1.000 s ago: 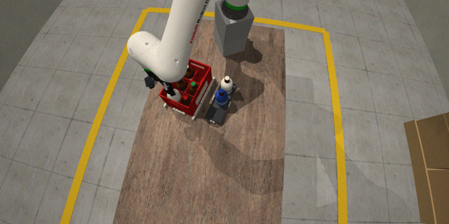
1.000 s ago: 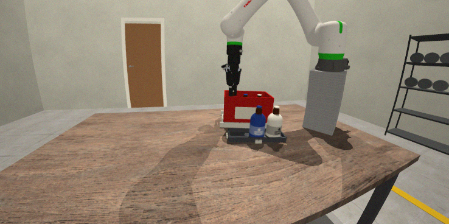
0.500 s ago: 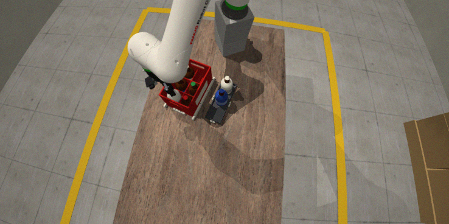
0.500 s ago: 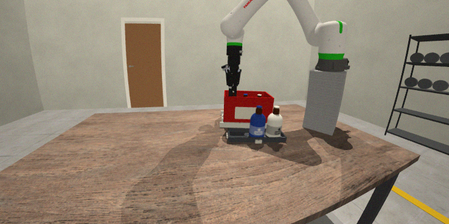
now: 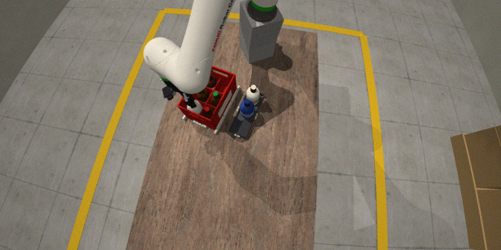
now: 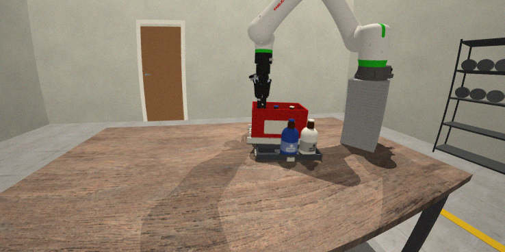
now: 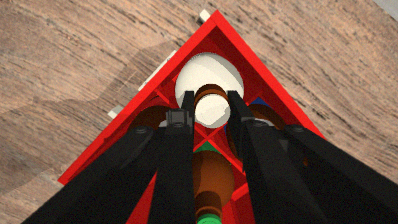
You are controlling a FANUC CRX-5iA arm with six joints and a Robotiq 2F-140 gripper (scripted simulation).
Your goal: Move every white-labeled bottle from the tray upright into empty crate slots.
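My hand is 7 cm past the red crate, 6 cm to the right of it and 9 cm above it. Also, from my hand: dark tray: 4 cm behind, 27 cm to the left, 16 cm below; then blue-labeled bottle: 4 cm behind, 27 cm to the left, 9 cm below.
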